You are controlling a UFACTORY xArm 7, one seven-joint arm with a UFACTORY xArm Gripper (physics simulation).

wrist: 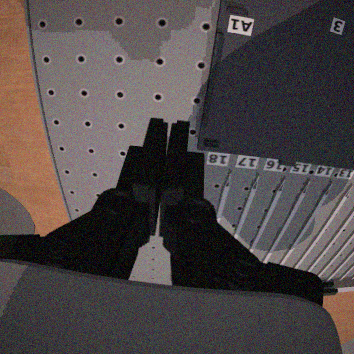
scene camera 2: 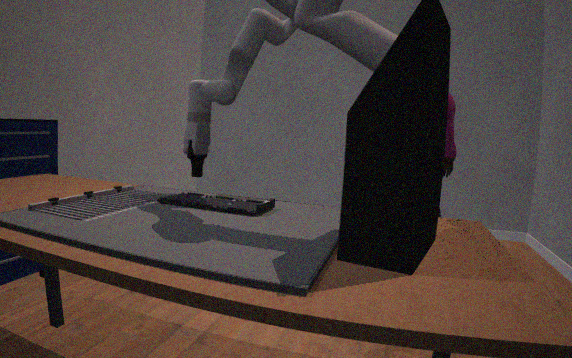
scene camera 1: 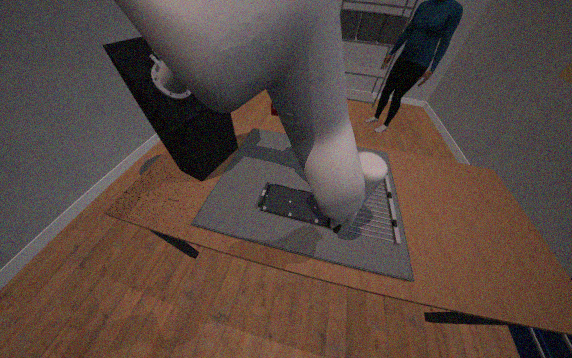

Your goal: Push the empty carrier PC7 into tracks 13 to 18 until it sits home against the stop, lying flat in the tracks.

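Where they show: gripper, fingertip midpoint: (wrist: 168,145) (scene camera 2: 196,176) (scene camera 1: 331,224); arm's base at its link origin: (scene camera 2: 407,68) (scene camera 1: 173,80).
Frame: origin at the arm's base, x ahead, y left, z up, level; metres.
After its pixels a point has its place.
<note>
The dark flat carrier (scene camera 1: 290,201) @[x 0.453, y -0.165, z -0.363 m] (scene camera 2: 225,203) @[x 0.464, y -0.165, z -0.363 m] (wrist: 285,95) @[x 0.604, y -0.197, z -0.363 m] lies on the grey perforated board (scene camera 1: 225,210) @[x 0.207, y -0.251, z -0.374 m] (scene camera 2: 215,260) @[x 0.306, y 0.261, z -0.372 m] (wrist: 100,45) @[x 0.581, y -0.310, z -0.374 m]. In the wrist view its front edge is beside the labels 18 to 13 at the track mouths; its far side is cut off there. The thin light tracks (scene camera 2: 95,203) @[x 0.799, y -0.001, z -0.371 m] (wrist: 246,210) @[x 0.720, y -0.201, z -0.370 m] run from the labels to the stop bar (scene camera 1: 394,215) @[x 0.871, y -0.153, z -0.357 m] (wrist: 345,290) @[x 0.883, y -0.015, z -0.358 m]. My gripper (scene camera 1: 336,229) @[x 0.606, y -0.263, z -0.308 m] (scene camera 2: 197,176) @[x 0.606, y -0.263, z -0.308 m] (wrist: 168,145) @[x 0.606, y -0.263, z -0.308 m] is shut and empty. It hangs above the board, near the carrier's front corner by label 18. In scene camera 1 the arm hides part of the carrier and tracks.
A tall black block (scene camera 1: 185,125) @[x 0.048, y -0.083, z -0.118 m] (scene camera 2: 390,165) @[x 0.031, y 0.160, z -0.199 m] stands beside the board on the wooden table (scene camera 1: 480,225) @[x 1.276, y -0.115, z -0.387 m] (scene camera 2: 480,300) @[x -0.127, y 0.266, z -0.387 m]. Dark clips (scene camera 1: 394,223) @[x 0.861, y -0.191, z -0.354 m] (scene camera 2: 88,193) @[x 0.869, y -0.048, z -0.356 m] sit on the stop bar. A person (scene camera 1: 422,45) stands beyond the table. A blue cabinet (scene camera 2: 27,147) stands behind it.
</note>
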